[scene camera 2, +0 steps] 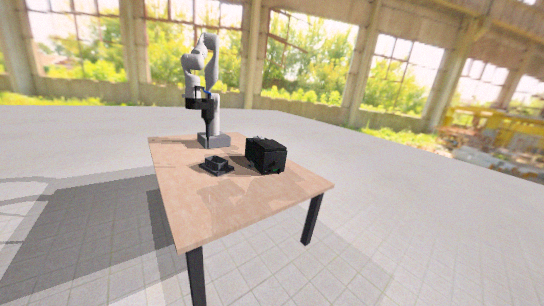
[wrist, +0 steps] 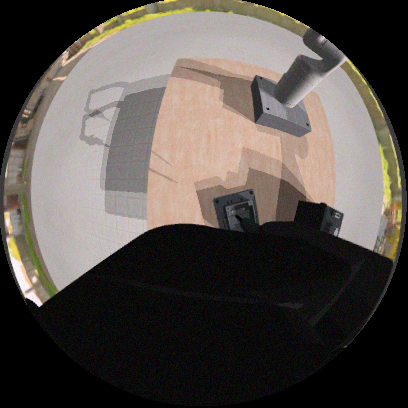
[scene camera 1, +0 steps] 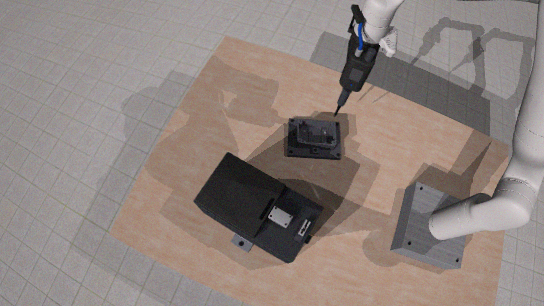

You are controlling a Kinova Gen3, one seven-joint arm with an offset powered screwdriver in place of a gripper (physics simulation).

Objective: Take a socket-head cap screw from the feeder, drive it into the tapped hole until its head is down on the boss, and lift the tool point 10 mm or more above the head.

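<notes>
My screwdriver (scene camera 1: 336, 115) (scene camera 2: 208, 146) points down with its bit tip apart from the dark housing. In scene camera 1 the tip shows just off the housing's upper right corner; in the wrist view it overlaps the housing's open middle. Whether a screw sits on the bit is too small to tell. The dark housing (scene camera 1: 300, 152) (scene camera 2: 216, 171) (wrist: 219, 206) is a flat plate with a raised rectangular wall and small bosses; which holds the tapped hole is unclear. The black feeder (scene camera 1: 240, 192) (scene camera 2: 266, 156) (wrist: 309, 214) stands beside it, with a light metal plate on its lower deck.
The arm's grey base block (scene camera 1: 407, 227) (scene camera 2: 215, 141) (wrist: 282, 120) stands on the wooden table (scene camera 1: 190, 125) (scene camera 2: 190, 210) (wrist: 195, 125). A small grey bracket (scene camera 1: 242, 243) sticks out from under the feeder. The tool's black body hides the lower part of the wrist view, including parts of the housing and feeder.
</notes>
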